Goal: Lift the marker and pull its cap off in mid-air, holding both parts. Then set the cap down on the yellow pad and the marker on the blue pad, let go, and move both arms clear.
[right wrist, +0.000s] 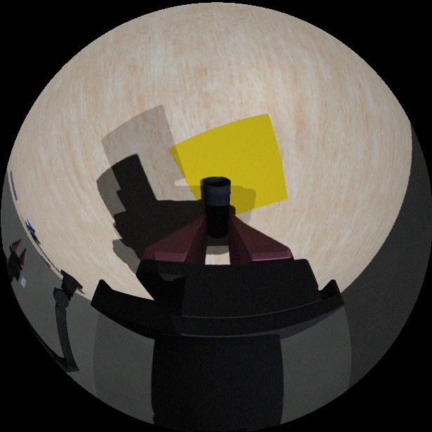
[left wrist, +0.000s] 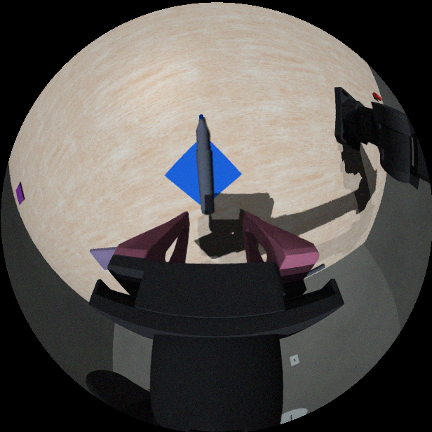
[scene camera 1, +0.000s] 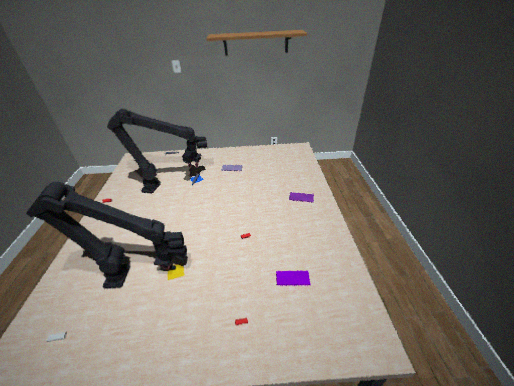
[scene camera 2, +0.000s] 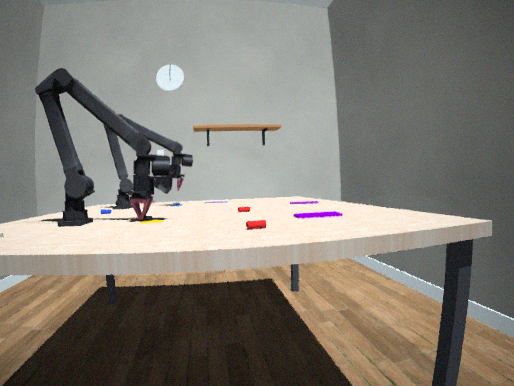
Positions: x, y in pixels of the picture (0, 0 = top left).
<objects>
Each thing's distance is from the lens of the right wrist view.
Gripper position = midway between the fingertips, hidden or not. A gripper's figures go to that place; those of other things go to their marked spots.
my right gripper (right wrist: 217, 218): 13 cm
dark cap (right wrist: 216, 189): 10 cm
yellow pad (right wrist: 245, 151): 11 cm
</objects>
